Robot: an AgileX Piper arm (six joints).
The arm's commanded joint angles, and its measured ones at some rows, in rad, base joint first. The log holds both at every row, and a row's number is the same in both.
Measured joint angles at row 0:
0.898, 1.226, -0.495, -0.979, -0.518, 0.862
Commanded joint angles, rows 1 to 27:
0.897, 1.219, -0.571, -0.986, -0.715, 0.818
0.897, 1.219, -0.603, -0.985, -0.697, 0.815
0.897, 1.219, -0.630, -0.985, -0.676, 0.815
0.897, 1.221, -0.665, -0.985, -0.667, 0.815
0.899, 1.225, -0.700, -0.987, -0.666, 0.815
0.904, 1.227, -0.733, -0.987, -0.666, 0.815
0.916, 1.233, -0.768, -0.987, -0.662, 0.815
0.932, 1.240, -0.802, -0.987, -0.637, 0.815
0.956, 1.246, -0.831, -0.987, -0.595, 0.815
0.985, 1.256, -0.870, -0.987, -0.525, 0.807
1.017, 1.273, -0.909, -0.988, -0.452, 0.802
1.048, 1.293, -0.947, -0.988, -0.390, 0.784
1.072, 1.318, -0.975, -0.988, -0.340, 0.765
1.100, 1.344, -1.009, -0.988, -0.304, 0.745
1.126, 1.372, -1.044, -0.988, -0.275, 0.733
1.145, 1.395, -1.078, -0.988, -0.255, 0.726
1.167, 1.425, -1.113, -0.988, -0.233, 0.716
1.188, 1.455, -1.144, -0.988, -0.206, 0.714
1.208, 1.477, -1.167, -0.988, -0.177, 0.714
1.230, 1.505, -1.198, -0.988, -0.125, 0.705
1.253, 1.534, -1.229, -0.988, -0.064, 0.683
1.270, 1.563, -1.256, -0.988, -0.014, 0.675
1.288, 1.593, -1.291, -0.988, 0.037, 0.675
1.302, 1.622, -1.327, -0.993, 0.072, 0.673
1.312, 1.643, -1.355, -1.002, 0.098, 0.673
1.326, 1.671, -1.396, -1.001, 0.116, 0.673
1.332, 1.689, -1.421, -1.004, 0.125, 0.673
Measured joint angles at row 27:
1.297, 1.615, -1.320, -0.995, 0.040, 0.688
